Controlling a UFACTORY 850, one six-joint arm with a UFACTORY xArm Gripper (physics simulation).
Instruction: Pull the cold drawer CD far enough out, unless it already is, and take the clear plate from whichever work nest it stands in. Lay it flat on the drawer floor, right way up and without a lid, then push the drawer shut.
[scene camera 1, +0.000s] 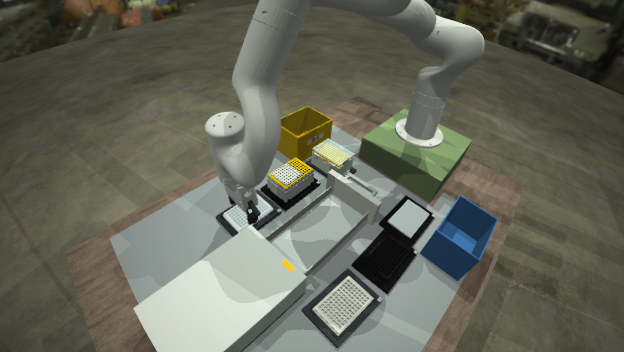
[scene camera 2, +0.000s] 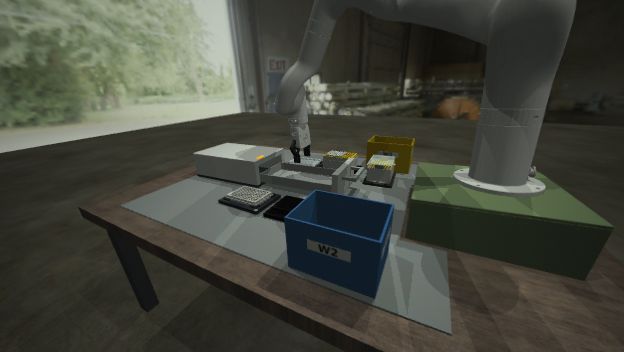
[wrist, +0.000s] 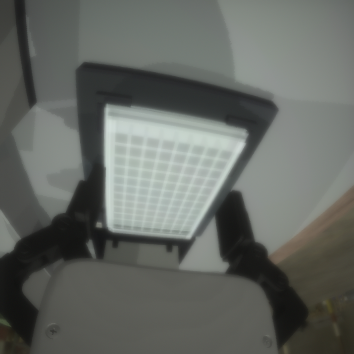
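Note:
The clear plate (scene camera 1: 235, 219) (scene camera 2: 311, 162) (wrist: 167, 175) lies flat in a dark nest (scene camera 1: 221, 219) (wrist: 175, 89) beside the drawer housing. I cannot tell if a lid is on it. My gripper (scene camera 1: 242, 210) (scene camera 2: 302, 157) (wrist: 165, 191) is open and empty, its fingers apart on either side of the plate's near part in the wrist view. Whether they touch it is unclear. A grey drawer (scene camera 1: 315, 232) (scene camera 2: 305, 178) stands pulled out of its white housing (scene camera 1: 220, 290) (scene camera 2: 232, 161), with a bare floor. No CD label is readable.
A yellow-and-white tip rack (scene camera 1: 291, 181) and another rack (scene camera 1: 332, 156) stand behind the drawer. A yellow bin (scene camera 1: 291, 141) is at the back. Across the drawer are a white plate (scene camera 1: 345, 305), a black plate (scene camera 1: 387, 257), a pale flat piece (scene camera 1: 410, 218) and a blue bin (scene camera 1: 446, 257) (scene camera 2: 330, 270).

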